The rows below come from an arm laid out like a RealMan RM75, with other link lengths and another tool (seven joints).
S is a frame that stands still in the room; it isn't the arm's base.
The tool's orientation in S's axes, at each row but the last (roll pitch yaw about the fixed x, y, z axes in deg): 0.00, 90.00, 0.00; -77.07, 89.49, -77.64; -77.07, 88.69, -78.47; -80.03, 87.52, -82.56; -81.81, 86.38, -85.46; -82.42, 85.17, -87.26; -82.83, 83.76, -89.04; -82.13, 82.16, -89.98
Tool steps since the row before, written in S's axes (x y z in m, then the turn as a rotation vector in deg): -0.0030, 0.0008, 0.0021, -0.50, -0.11, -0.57; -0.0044, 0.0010, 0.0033, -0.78, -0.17, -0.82; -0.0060, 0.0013, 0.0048, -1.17, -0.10, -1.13; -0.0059, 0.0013, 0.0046, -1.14, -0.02, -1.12; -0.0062, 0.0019, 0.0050, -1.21, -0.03, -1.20; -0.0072, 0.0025, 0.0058, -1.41, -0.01, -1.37; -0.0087, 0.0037, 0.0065, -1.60, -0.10, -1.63; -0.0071, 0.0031, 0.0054, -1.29, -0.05, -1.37
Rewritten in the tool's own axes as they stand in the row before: -0.0021, 0.0008, -0.0030, 0.57, -0.11, -0.50; -0.0033, 0.0009, -0.0044, 0.82, -0.17, -0.78; -0.0049, 0.0010, -0.0060, 1.13, -0.10, -1.17; -0.0047, 0.0008, -0.0059, 1.11, -0.02, -1.15; -0.0051, 0.0012, -0.0063, 1.19, -0.03, -1.22; -0.0060, 0.0014, -0.0073, 1.36, -0.01, -1.42; -0.0069, 0.0020, -0.0090, 1.63, -0.10, -1.60; -0.0058, 0.0013, -0.0074, 1.36, -0.04, -1.30
